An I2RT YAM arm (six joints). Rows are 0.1 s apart.
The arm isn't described. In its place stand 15 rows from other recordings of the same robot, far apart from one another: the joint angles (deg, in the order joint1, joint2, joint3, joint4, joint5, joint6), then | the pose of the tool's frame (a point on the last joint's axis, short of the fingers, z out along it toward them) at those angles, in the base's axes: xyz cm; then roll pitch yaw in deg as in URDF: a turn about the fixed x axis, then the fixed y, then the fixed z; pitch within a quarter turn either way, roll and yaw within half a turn.
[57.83 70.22 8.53 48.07 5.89 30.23] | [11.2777 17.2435 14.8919 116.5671 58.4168 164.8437]
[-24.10 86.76 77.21 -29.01 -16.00 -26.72] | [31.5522 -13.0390 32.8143 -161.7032 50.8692 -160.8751]
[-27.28 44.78 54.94 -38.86 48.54 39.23] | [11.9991 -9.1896 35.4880 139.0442 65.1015 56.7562]
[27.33 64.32 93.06 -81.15 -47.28 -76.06] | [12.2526 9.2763 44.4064 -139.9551 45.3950 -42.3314]
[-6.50 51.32 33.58 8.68 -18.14 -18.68] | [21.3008 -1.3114 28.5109 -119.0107 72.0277 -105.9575]
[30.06 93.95 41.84 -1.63 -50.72 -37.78] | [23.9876 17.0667 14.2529 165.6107 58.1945 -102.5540]
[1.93 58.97 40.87 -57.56 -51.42 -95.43] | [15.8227 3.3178 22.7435 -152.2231 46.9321 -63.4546]
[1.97 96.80 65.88 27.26 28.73 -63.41] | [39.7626 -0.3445 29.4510 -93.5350 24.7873 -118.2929]
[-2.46 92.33 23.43 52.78 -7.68 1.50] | [27.9839 -0.7260 13.9968 167.2544 73.6138 172.2638]
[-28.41 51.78 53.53 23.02 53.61 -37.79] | [15.0042 -11.3743 42.8217 -49.3849 67.5521 -136.2203]
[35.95 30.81 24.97 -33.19 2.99 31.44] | [10.4865 7.3756 21.4493 149.0467 42.8361 170.6872]
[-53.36 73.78 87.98 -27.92 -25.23 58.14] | [17.4636 -20.9378 46.0071 103.7249 25.2721 68.4680]
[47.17 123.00 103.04 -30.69 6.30 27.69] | [33.1836 35.2228 22.3086 164.0618 36.9324 -168.1277]
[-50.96 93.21 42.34 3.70 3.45 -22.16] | [19.3849 -24.2443 14.4572 -157.8969 37.8041 157.4989]
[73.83 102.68 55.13 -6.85 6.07 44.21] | [10.1439 33.6323 14.1829 156.9356 28.5035 -158.2640]
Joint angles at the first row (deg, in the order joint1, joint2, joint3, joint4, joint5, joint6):
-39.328 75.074 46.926 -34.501 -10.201 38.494
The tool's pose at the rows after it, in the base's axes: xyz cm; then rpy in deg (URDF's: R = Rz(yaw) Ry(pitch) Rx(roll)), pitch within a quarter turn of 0, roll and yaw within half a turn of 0:
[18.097 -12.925 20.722 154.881 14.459 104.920]
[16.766 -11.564 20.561 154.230 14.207 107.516]
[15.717 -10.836 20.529 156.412 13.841 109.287]
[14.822 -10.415 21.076 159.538 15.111 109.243]
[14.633 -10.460 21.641 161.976 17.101 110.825]
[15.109 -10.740 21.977 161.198 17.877 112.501]
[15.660 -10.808 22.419 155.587 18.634 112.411]
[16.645 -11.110 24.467 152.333 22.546 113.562]
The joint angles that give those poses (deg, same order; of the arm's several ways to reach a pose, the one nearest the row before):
-37.345 69.526 42.889 -36.786 -11.382 37.194
-36.845 64.873 39.787 -38.536 -12.976 35.427
-36.828 62.255 38.718 -41.985 -12.120 33.620
-36.826 59.688 38.934 -45.507 -8.843 33.051
-36.826 59.112 39.980 -47.019 -6.417 30.974
-36.826 60.122 41.052 -46.232 -7.410 29.314
-36.824 59.876 41.184 -43.172 -11.907 29.693
-36.055 60.224 44.946 -41.890 -13.227 28.676

